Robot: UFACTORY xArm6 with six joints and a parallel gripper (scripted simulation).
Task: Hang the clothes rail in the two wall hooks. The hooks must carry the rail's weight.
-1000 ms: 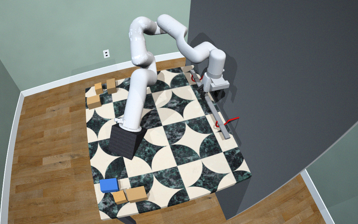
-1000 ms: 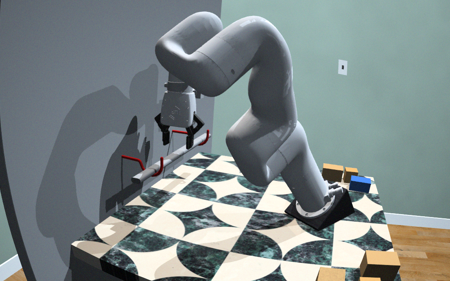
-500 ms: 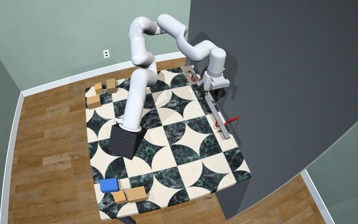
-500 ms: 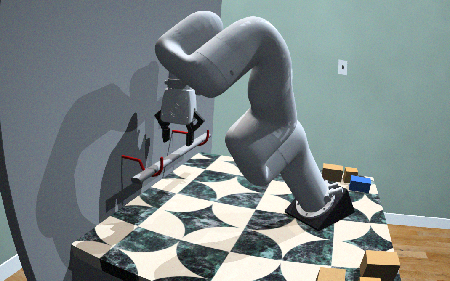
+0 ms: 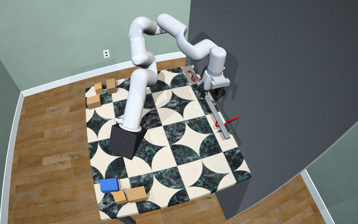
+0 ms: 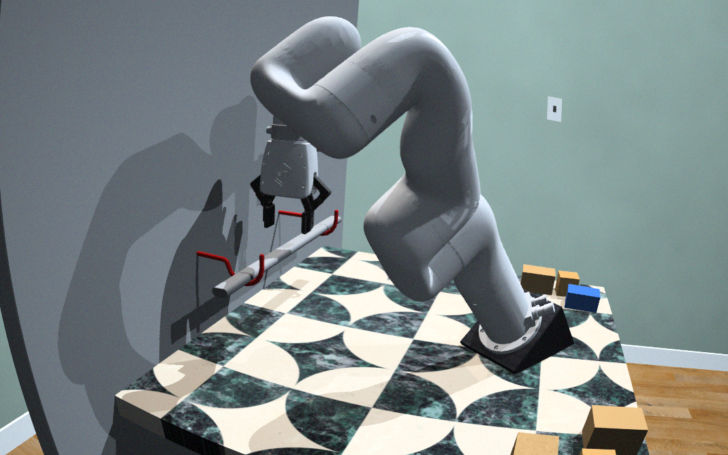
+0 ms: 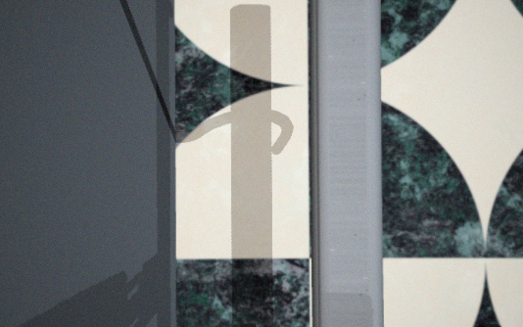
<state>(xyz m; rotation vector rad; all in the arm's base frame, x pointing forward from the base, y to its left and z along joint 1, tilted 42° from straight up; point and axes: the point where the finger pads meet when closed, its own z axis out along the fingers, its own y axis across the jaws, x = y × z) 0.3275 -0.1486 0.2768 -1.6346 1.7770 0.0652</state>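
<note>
Right now the grey clothes rail is 50 mm below my hand. From my hand the other things lie so: blue block (600 mm behind, 320 mm to the right, 170 mm below); then dark wall panel (240 mm above, 120 mm ahead, 10 mm to the left).
</note>
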